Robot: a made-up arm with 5 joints.
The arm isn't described. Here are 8 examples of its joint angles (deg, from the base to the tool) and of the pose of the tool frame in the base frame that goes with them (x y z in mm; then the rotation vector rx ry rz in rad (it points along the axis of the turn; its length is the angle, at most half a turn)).
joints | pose
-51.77 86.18 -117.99 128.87 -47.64 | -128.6 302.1 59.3 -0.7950 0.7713 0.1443
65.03 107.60 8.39 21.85 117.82 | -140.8 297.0 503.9 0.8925 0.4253 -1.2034
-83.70 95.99 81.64 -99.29 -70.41 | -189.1 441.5 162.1 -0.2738 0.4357 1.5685
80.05 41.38 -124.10 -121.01 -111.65 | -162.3 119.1 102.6 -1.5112 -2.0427 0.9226
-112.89 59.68 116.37 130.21 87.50 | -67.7 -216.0 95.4 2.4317 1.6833 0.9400
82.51 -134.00 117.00 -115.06 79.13 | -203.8 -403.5 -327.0 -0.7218 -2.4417 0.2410
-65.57 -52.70 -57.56 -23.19 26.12 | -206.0 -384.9 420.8 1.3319 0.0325 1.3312
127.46 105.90 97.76 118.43 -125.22 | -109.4 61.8 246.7 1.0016 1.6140 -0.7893
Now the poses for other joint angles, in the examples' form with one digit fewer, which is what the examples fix.
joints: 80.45 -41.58 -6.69 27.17 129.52
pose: -154 453 -107 -0.983 2.677 -0.747
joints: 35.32 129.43 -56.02 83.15 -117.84
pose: -500 48 66 -0.311 1.580 0.709
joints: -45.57 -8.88 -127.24 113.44 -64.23
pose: -290 385 82 -1.146 -1.118 0.747
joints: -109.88 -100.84 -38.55 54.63 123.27
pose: -49 -259 490 -1.149 -0.507 2.797
